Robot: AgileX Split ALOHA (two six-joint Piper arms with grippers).
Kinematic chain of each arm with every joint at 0, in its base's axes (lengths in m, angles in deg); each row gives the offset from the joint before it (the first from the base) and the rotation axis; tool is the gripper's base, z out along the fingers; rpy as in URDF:
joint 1: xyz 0 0 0.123 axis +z
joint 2: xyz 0 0 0 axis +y
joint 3: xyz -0.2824 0 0.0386 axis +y
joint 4: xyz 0.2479 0 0.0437 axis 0.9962 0 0.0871
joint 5: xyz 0 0 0 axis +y
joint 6: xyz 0.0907 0 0.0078 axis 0.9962 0 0.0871
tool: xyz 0 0 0 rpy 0 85 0
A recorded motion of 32 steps. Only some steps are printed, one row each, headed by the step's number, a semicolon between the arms.
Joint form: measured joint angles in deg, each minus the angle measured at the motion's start. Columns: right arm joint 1, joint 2, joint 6, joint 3, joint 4, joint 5; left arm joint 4, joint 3, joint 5, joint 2, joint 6, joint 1.
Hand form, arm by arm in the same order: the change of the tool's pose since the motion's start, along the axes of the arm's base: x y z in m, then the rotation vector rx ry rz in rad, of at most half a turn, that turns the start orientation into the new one. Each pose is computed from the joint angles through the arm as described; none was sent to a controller.
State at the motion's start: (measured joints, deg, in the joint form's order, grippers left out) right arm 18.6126 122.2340 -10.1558 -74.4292 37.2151 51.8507; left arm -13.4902 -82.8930 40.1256 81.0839 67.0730 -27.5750
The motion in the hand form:
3: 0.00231 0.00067 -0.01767 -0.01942 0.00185 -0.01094; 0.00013 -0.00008 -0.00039 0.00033 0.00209 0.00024
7: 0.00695 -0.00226 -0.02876 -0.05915 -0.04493 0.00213; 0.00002 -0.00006 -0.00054 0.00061 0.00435 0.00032
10: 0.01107 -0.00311 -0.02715 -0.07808 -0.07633 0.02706; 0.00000 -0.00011 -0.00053 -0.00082 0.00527 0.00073
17: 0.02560 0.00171 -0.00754 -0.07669 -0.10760 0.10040; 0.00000 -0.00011 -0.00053 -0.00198 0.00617 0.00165
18: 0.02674 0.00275 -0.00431 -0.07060 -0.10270 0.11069; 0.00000 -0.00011 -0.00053 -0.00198 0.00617 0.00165
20: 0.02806 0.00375 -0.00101 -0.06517 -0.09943 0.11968; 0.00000 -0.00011 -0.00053 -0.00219 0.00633 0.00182
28: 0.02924 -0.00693 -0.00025 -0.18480 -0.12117 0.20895; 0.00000 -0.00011 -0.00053 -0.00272 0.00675 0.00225
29: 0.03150 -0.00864 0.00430 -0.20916 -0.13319 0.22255; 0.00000 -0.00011 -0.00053 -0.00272 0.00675 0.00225
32: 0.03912 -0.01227 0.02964 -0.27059 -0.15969 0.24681; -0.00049 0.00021 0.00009 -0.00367 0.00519 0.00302
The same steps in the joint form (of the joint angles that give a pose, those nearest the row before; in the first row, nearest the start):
3: 0.20 2.54 -0.26 -0.04 0.01 -2.42; 0.00 0.02 0.05 0.04 -0.05 0.00
7: 0.20 3.96 -0.91 -0.18 -2.22 -5.86; 0.00 0.02 0.17 0.04 -0.11 0.00
10: 0.22 4.03 -1.07 -1.08 -4.27 -6.34; -0.05 0.02 0.17 0.04 -0.16 0.00
17: 0.27 4.07 -1.20 -6.89 -7.48 -1.32; -0.05 0.02 0.17 0.04 -0.26 0.00
18: 0.27 4.08 -1.33 -7.72 -7.48 -0.07; -0.05 0.02 0.17 0.04 -0.26 0.00
20: 0.27 4.08 -1.39 -8.57 -7.51 1.08; -0.05 0.02 0.17 0.04 -0.28 0.00
28: 0.27 3.82 0.20 -9.33 -17.04 2.52; -0.05 0.02 0.17 0.04 -0.33 0.00
29: 0.27 3.52 0.89 -10.14 -19.13 3.21; -0.05 0.02 0.17 0.04 -0.33 0.00
32: 0.27 1.91 3.57 -14.04 -24.50 7.72; 0.00 0.02 0.17 -0.08 -0.40 0.00

